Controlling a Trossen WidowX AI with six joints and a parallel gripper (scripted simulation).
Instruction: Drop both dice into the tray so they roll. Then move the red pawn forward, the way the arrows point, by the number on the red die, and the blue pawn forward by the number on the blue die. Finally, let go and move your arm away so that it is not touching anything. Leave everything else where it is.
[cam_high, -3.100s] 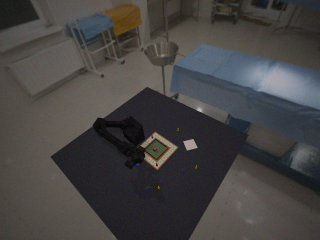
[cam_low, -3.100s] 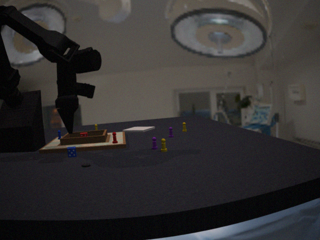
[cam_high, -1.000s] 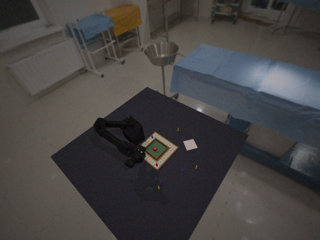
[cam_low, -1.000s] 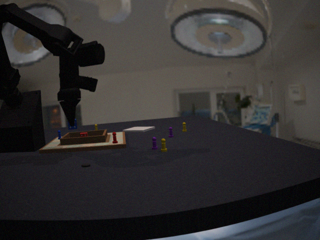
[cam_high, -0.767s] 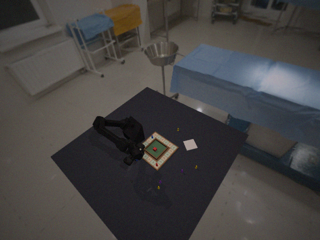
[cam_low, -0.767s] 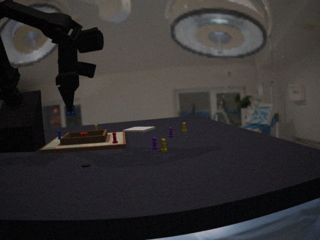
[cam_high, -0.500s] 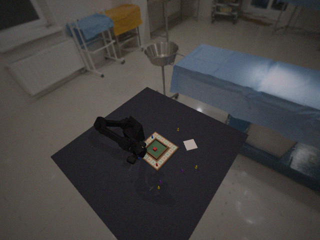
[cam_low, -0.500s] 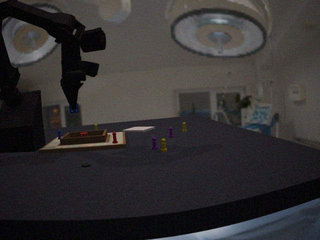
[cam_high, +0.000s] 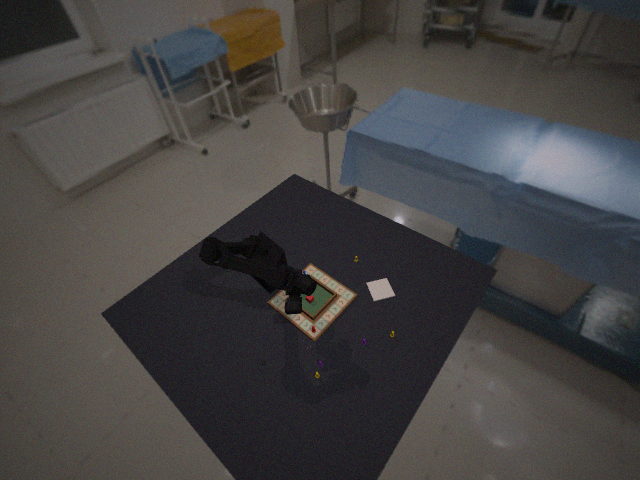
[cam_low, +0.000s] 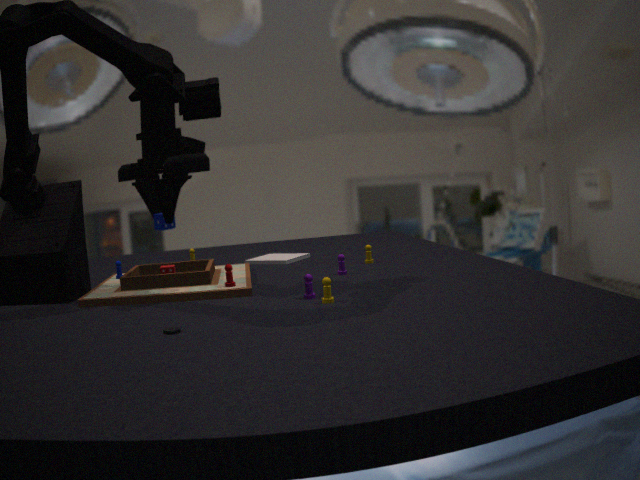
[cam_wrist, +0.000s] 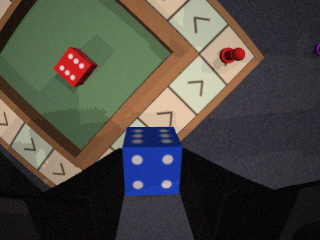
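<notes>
My gripper tip is 100 mm short of the red pawn, 90 mm above it and 10 mm to the left of it. The rest, counted from my gripper tip: green tray 110 mm below, 90 mm to the left, 20 mm behind; then blue pawn 150 mm to the left, 140 mm behind, 90 mm below; then small dark disc 240 mm to the right, 110 mm below, 50 mm ahead.
</notes>
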